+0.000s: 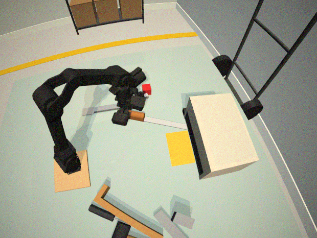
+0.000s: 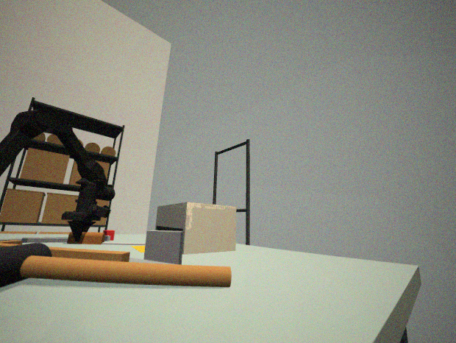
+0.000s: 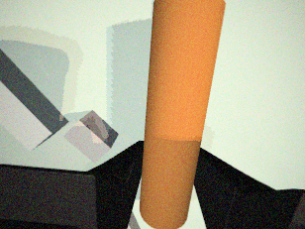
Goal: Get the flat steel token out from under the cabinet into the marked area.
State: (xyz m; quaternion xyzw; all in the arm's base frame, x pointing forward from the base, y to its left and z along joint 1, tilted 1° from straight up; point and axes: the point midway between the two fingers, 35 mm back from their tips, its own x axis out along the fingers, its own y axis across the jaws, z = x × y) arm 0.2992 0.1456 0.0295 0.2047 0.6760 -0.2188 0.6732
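My gripper tip is now 4 cm to the right of the small grey block and 3 cm short of it. Also, from my gripper tip: grey L-shaped strip (12 cm behind, 9 cm to the left); white bar (9 cm ahead, 7 cm to the left); red cube (13 cm ahead, 10 cm to the left, 1 cm above).
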